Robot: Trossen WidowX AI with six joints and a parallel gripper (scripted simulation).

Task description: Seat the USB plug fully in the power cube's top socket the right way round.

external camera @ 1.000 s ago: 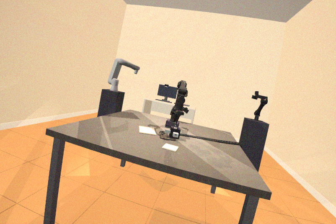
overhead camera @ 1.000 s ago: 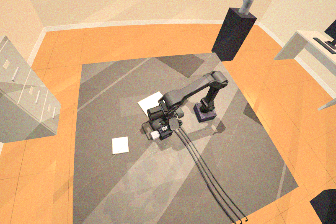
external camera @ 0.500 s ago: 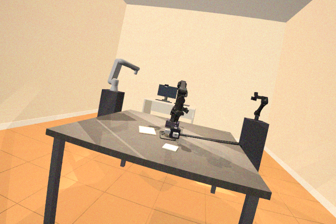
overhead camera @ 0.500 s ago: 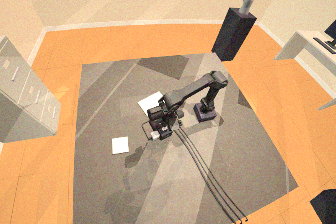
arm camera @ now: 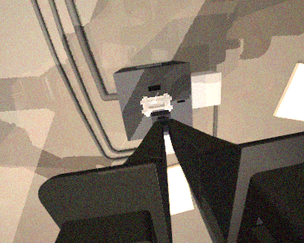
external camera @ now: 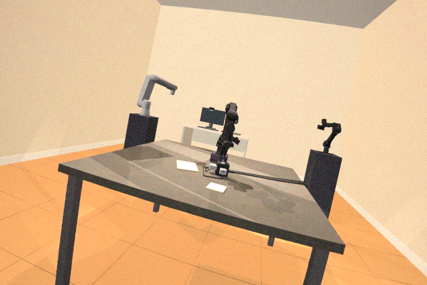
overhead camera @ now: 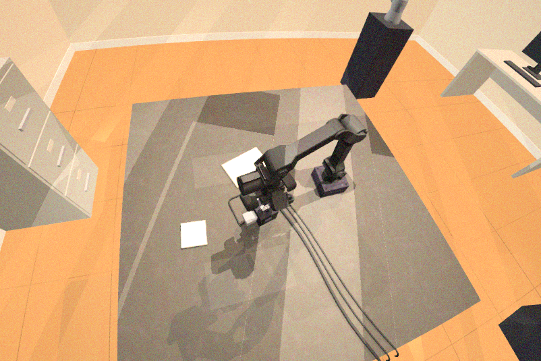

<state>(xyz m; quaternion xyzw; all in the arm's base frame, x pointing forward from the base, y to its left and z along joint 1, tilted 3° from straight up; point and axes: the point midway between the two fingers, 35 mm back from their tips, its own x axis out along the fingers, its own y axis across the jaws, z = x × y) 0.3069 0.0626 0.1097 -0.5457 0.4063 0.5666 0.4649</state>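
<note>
Now: the USB plug 20 mm below my gripper tip. Round my gripper tip: white sheet: 10 mm ahead, 230 mm to the right, 120 mm below.
</note>
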